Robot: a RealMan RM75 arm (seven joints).
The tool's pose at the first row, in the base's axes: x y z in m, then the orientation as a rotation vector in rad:
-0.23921 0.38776 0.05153 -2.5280 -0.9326 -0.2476
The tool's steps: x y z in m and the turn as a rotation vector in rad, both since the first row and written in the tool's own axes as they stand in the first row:
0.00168 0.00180 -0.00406 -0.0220 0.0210 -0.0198
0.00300 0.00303 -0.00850 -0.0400 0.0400 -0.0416
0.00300 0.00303 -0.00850 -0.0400 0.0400 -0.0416
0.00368 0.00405 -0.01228 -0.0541 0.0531 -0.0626
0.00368 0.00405 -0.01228 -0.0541 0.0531 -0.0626
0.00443 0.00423 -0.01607 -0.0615 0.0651 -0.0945
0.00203 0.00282 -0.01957 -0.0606 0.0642 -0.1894
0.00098 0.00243 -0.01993 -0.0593 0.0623 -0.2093
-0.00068 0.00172 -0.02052 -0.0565 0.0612 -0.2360
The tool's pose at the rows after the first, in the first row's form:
-0.23683 0.38566 0.05506 -2.5323 -0.9522 -0.2914
-0.23511 0.38356 0.05901 -2.5322 -0.9747 -0.3315
-0.23511 0.38356 0.05901 -2.5322 -0.9747 -0.3315
-0.23399 0.38154 0.06225 -2.5307 -0.9979 -0.3620
-0.23399 0.38154 0.06225 -2.5307 -0.9979 -0.3620
-0.23338 0.38013 0.06579 -2.5181 -1.0349 -0.3908
-0.23618 0.37812 0.06864 -2.4710 -1.1561 -0.4180
-0.23723 0.37761 0.06877 -2.4601 -1.1818 -0.4208
-0.23896 0.37687 0.06902 -2.4437 -1.2154 -0.4259

